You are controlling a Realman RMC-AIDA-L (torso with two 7-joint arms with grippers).
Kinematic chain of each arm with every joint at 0, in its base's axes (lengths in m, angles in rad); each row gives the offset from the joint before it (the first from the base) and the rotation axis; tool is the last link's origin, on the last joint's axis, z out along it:
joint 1: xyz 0 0 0.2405 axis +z
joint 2: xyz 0 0 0 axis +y
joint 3: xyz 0 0 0.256 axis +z
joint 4: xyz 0 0 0 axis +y
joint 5: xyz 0 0 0.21 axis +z
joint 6: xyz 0 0 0 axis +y
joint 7: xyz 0 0 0.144 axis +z
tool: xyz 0 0 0
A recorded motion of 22 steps. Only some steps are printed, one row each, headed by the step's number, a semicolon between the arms.
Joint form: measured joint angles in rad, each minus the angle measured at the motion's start. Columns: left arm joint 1, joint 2, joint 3, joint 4, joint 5, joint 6, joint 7; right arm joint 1, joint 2, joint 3, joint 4, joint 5, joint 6, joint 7.
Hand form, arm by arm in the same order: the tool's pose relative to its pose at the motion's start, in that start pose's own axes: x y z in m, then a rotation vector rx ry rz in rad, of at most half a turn. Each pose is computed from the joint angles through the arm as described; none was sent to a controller.
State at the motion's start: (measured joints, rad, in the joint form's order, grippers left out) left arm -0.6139 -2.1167 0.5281 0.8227 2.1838 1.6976 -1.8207; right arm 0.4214 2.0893 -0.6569 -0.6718 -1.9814 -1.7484 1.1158
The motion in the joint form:
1: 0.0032 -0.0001 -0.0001 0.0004 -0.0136 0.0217 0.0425; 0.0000 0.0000 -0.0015 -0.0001 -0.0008 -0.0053 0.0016
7: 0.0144 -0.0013 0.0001 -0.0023 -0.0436 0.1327 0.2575; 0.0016 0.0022 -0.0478 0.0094 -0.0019 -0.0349 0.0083
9: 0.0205 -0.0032 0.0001 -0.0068 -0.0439 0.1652 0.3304; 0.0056 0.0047 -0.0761 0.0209 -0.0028 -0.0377 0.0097
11: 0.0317 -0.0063 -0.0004 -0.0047 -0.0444 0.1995 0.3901; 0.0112 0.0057 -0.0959 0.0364 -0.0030 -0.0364 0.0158
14: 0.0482 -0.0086 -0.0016 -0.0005 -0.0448 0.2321 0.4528; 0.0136 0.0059 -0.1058 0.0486 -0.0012 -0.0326 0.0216
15: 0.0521 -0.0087 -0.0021 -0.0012 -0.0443 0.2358 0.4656; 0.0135 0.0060 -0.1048 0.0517 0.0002 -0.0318 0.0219
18: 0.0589 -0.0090 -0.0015 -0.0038 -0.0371 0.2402 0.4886; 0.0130 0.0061 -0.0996 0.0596 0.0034 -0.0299 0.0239
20: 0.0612 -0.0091 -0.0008 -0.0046 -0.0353 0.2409 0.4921; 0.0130 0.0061 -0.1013 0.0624 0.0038 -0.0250 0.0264
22: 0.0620 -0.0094 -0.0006 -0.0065 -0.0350 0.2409 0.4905; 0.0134 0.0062 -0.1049 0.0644 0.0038 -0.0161 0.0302
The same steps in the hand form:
1: 0.0000 0.0033 -0.0007 -0.0225 0.0085 0.0418; -0.0002 0.0008 0.0002 -0.0064 -0.0009 0.0015
7: -0.0043 0.0196 -0.0034 -0.1326 0.0277 0.2505; 0.0005 0.0100 0.0072 -0.0783 0.0049 0.0124
9: -0.0084 0.0243 -0.0041 -0.1653 0.0318 0.3140; 0.0020 0.0141 0.0127 -0.1122 0.0126 0.0197
11: -0.0133 0.0291 -0.0062 -0.1944 0.0376 0.3646; 0.0034 0.0169 0.0173 -0.1358 0.0178 0.0340
14: -0.0194 0.0333 -0.0099 -0.2167 0.0456 0.4154; 0.0048 0.0183 0.0198 -0.1447 0.0194 0.0478
15: -0.0210 0.0337 -0.0107 -0.2184 0.0472 0.4240; 0.0051 0.0185 0.0199 -0.1434 0.0171 0.0509
18: -0.0247 0.0341 -0.0116 -0.2212 0.0433 0.4371; 0.0057 0.0186 0.0199 -0.1377 0.0103 0.0605
20: -0.0259 0.0342 -0.0119 -0.2217 0.0417 0.4376; 0.0064 0.0185 0.0203 -0.1353 0.0124 0.0652
22: -0.0265 0.0343 -0.0117 -0.2227 0.0417 0.4337; 0.0073 0.0179 0.0211 -0.1312 0.0178 0.0700

